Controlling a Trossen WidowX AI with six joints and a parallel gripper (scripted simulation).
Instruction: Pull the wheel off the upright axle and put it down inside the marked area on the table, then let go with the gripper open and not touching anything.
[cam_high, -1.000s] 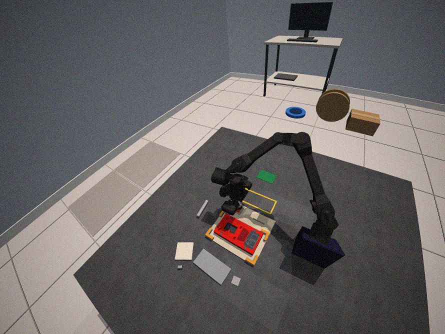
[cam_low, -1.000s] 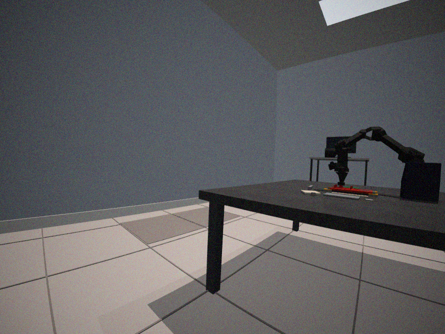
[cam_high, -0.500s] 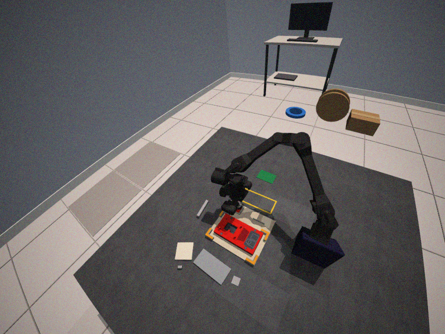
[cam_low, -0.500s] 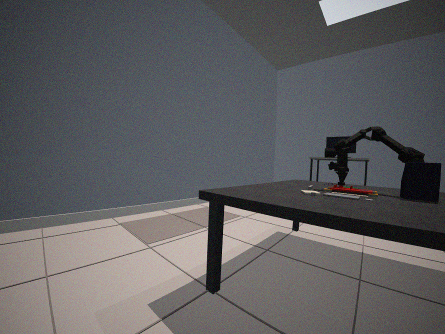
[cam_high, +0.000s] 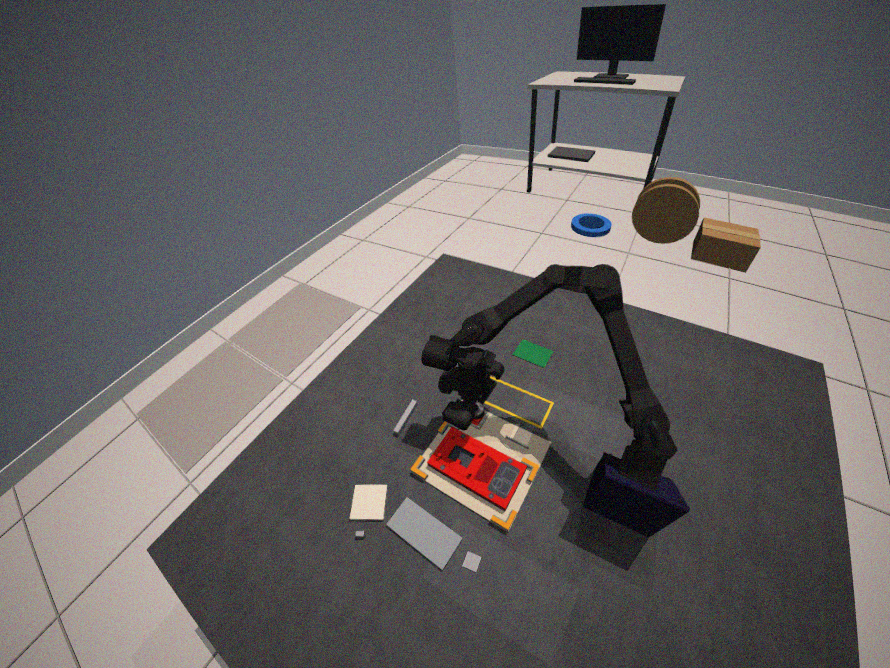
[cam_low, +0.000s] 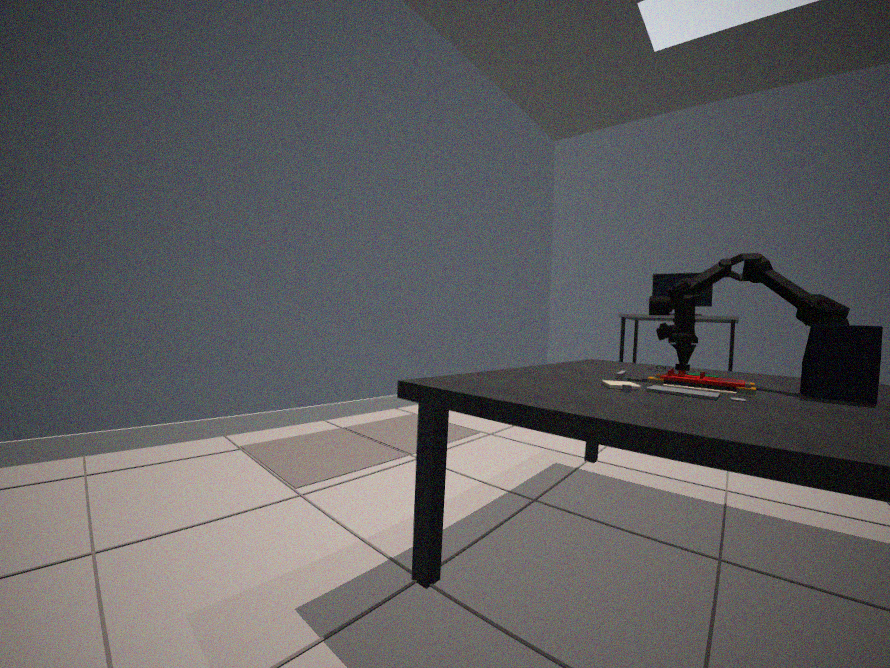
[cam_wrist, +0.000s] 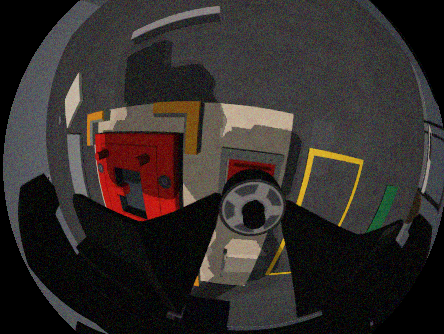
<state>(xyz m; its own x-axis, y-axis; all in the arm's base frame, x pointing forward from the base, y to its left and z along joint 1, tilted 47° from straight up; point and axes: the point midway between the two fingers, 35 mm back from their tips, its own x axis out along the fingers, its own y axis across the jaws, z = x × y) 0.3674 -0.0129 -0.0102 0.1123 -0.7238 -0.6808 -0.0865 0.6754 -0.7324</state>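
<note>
The upright axle is 1 cm below my gripper tip. The rest, counted from my gripper tip: grey bar 15 cm ahead, 10 cm to the left, 3 cm below; green patch 1 cm behind, 27 cm to the right, 4 cm below; wheel right at my gripper tip.
</note>
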